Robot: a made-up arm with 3 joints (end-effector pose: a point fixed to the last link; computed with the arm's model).
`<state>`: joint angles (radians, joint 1 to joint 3).
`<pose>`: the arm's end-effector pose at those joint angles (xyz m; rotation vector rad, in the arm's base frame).
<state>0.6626 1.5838 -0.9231</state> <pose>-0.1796 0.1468 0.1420 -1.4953 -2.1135 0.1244</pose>
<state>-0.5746 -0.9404 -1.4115</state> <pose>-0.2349 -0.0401 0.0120 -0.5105 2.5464 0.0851</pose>
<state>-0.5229 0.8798 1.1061</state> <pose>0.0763 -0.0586 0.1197 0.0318 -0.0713 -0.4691</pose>
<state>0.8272 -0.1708 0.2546</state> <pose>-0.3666 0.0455 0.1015 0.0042 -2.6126 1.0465</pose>
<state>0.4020 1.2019 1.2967</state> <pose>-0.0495 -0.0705 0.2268 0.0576 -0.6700 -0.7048</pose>
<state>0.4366 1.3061 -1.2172</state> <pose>-0.1944 0.1435 0.0948 -1.4642 -2.3547 0.5466</pose>
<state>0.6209 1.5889 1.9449</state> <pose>-0.0778 -0.1451 0.1245 0.4883 -0.1591 -1.1743</pose>
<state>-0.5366 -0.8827 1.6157</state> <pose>-0.0371 0.0406 0.2367 0.8538 -0.4655 0.7434</pose>
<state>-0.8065 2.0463 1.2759</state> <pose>-0.0348 -0.1877 -0.0102 -0.6714 0.9831 -1.2269</pose>
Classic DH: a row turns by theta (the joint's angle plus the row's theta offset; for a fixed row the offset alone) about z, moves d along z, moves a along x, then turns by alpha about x. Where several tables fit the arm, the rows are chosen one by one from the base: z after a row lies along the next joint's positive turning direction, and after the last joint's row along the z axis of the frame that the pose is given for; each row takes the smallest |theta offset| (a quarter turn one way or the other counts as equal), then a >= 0, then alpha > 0; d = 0 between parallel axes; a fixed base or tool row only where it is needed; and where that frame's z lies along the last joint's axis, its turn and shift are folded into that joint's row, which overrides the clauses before.
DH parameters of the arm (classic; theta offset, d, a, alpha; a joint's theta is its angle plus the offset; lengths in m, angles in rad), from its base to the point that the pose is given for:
base (fixed): -0.2399 0.0233 -0.1377 1.5121
joint 1: -0.1799 -0.0007 -0.0035 2.2154
joint 2: -0.3019 -0.1196 -0.0009 0.9621
joint 3: 1.0037 0.0874 -0.1504 -2.0086
tool (fixed): -3.0506 0.0408 0 0

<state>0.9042 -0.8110 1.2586</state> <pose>-0.3539 0.0728 0.1301 0.0015 -1.7871 1.4877</pose>
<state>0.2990 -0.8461 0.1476</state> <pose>-0.3320 -0.0518 0.1339 0.7256 -2.5152 1.3388</pose>
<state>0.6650 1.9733 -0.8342</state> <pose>-0.1251 0.1202 0.1771 -1.5324 -1.6694 -0.1260</pose>
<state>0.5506 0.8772 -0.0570</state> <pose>-0.2398 0.1035 0.2172 -0.5687 -2.1092 0.0753</pose>
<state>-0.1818 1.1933 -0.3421</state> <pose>-0.0644 0.0867 0.2202 -0.7021 -1.3602 0.0958</pose>
